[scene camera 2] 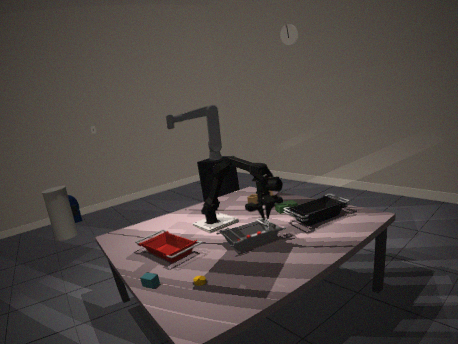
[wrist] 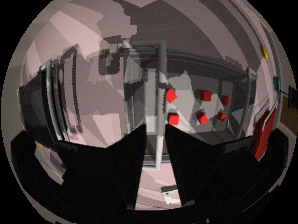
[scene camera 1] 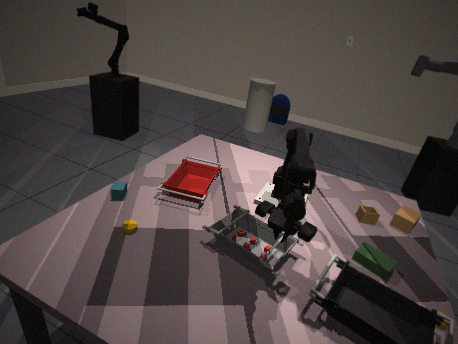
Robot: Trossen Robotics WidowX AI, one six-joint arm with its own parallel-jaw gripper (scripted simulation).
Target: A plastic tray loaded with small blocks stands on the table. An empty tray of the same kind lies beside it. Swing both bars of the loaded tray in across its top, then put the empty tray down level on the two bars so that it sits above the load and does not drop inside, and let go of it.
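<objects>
There is a red tray, and scene camera 1 (pixel 190 181) shows it to me. Scene camera 2 and the wrist view show the tray too, and on the tray (scene camera 2: pixel 198 241) and (wrist: pixel 264 126) are the same spot.
</objects>
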